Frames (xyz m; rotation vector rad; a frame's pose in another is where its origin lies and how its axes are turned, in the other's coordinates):
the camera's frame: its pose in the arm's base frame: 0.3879 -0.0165 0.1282 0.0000 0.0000 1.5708
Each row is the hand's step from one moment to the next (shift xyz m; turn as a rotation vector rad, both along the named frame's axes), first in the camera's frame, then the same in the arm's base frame.
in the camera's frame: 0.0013 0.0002 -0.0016 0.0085 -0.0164 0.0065
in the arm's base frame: -0.0002 0.0013 -0.0016 0.0164 0.0085 0.0065
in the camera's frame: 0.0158 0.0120 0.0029 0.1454 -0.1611 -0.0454
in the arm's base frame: -0.0120 0.0158 0.0029 0.1611 0.1454 -0.0454
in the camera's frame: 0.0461 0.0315 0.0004 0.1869 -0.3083 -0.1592
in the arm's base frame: -0.0315 0.0461 0.0004 0.3083 0.1869 -0.1592
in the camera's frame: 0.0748 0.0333 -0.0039 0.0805 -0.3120 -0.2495
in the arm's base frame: -0.0333 0.0748 -0.0039 0.3120 0.0805 -0.2495
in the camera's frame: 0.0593 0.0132 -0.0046 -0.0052 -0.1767 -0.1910
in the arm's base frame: -0.0132 0.0593 -0.0046 0.1767 -0.0052 -0.1910
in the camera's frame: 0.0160 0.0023 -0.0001 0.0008 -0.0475 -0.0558
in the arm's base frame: -0.0023 0.0160 -0.0001 0.0475 0.0008 -0.0558
